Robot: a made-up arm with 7 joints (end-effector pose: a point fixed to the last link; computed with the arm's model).
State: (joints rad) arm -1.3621 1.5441 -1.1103 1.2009 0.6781 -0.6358 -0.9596
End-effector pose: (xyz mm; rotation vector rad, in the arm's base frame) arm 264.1 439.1 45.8 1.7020 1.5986 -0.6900
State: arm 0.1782 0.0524 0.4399 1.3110 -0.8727 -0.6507 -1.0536
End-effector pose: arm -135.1 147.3 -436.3 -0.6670 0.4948 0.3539
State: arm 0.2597 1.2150 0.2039 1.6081 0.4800 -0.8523 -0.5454
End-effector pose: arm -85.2 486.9 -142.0 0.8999 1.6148 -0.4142
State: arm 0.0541 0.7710 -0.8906 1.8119 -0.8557 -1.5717 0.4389
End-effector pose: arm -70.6 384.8 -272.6 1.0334 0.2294 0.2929
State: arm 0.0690 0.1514 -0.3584 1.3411 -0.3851 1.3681 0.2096
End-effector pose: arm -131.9 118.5 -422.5 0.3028 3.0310 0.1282
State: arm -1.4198 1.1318 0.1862 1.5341 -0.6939 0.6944 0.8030
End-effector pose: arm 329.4 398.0 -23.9 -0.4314 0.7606 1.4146
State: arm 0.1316 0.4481 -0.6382 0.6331 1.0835 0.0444 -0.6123
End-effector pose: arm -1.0 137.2 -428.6 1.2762 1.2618 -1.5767
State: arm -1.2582 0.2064 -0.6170 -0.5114 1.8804 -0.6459 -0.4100
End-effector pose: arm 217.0 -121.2 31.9 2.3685 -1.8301 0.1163
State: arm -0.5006 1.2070 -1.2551 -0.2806 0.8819 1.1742 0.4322
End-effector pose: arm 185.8 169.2 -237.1 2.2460 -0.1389 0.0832
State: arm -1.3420 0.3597 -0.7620 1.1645 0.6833 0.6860 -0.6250
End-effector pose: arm 459.5 72.9 -140.5 1.4813 1.0116 -0.2215
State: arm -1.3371 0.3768 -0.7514 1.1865 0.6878 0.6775 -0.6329
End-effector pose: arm 458.9 85.5 -142.3 1.4691 1.0483 -0.2104
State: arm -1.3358 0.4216 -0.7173 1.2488 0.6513 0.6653 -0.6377
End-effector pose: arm 456.5 118.6 -143.1 1.3832 1.1320 -0.1736
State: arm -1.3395 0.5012 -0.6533 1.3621 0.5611 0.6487 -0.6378
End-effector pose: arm 446.1 175.4 -142.0 1.1906 1.2531 -0.0992
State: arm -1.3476 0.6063 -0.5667 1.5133 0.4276 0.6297 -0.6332
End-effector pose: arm 420.4 243.7 -138.9 0.9014 1.3599 0.0117
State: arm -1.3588 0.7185 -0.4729 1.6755 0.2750 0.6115 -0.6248
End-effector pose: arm 381.0 304.8 -135.4 0.5686 1.4061 0.1416
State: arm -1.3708 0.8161 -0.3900 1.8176 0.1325 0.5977 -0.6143
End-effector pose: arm 340.1 345.8 -133.5 0.2664 1.3902 0.2610
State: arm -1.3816 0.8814 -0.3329 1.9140 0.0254 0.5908 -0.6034
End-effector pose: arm 311.3 366.3 -132.9 0.0544 1.3474 0.3441
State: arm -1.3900 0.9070 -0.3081 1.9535 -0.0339 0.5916 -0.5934
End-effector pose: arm 300.5 372.1 -132.5 -0.0445 1.3137 0.3806
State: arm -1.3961 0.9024 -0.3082 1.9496 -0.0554 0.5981 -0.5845
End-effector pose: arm 303.7 369.7 -131.8 -0.0578 1.2988 0.3817
